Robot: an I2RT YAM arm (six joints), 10 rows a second.
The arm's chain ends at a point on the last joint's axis. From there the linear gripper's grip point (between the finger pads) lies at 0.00 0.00 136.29 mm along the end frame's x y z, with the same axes.
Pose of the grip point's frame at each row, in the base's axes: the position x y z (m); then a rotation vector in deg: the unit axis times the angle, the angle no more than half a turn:
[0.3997 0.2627 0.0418 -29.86 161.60 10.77]
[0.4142 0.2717 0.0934 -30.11 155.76 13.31]
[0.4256 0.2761 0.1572 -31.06 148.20 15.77]
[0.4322 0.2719 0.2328 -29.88 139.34 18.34]
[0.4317 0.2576 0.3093 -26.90 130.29 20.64]
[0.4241 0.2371 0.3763 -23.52 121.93 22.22]
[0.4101 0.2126 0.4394 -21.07 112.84 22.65]
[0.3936 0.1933 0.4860 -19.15 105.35 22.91]
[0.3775 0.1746 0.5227 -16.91 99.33 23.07]
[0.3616 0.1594 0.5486 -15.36 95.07 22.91]
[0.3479 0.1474 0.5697 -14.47 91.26 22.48]
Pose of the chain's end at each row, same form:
[0.3676 0.2390 0.1721 -29.86 161.60 10.77]
[0.3710 0.2410 0.2190 -30.11 155.76 13.31]
[0.3692 0.2372 0.2750 -31.06 148.20 15.77]
[0.3605 0.2247 0.3386 -29.88 139.34 18.34]
[0.3449 0.2038 0.3996 -26.90 130.29 20.64]
[0.3248 0.1797 0.4500 -23.52 121.93 22.22]
[0.2999 0.1537 0.4939 -21.07 112.84 22.65]
[0.2766 0.1342 0.5235 -19.15 105.35 22.91]
[0.2562 0.1169 0.5458 -16.91 99.33 23.07]
[0.2380 0.1035 0.5615 -15.36 95.07 22.91]
[0.2230 0.0931 0.5735 -14.47 91.26 22.48]

